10 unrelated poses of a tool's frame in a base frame.
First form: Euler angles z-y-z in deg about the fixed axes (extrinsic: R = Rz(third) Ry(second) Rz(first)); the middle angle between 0 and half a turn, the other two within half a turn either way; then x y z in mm.
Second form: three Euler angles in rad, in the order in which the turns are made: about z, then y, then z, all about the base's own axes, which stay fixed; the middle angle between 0 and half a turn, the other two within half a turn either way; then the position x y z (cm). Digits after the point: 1 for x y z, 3 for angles.
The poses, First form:
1: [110.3 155.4 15.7 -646 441 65]
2: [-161.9 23.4 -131.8 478 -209 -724]
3: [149.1 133.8 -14.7 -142 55 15]
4: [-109.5 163.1 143.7 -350 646 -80]
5: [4.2 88.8 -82.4 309 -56 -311]
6: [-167.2 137.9 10.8 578 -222 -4]
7: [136.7 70.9 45.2 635 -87 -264]
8: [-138.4 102.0 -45.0 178 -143 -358]
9: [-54.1 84.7 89.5 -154 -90 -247]
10: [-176.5 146.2 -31.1 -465 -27 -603]
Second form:
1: [1.925 2.712 0.274 -64.6 44.1 6.5]
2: [-2.826 0.408 -2.300 47.8 -20.9 -72.4]
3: [2.602 2.335 -0.257 -14.2 5.5 1.5]
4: [-1.911 2.847 2.508 -35.0 64.6 -8.0]
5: [0.073 1.550 -1.438 30.9 -5.6 -31.1]
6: [-2.918 2.407 0.188 57.8 -22.2 -0.4]
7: [2.386 1.237 0.789 63.5 -8.7 -26.4]
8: [-2.416 1.780 -0.785 17.8 -14.3 -35.8]
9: [-0.944 1.478 1.562 -15.4 -9.0 -24.7]
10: [-3.081 2.552 -0.543 -46.5 -2.7 -60.3]
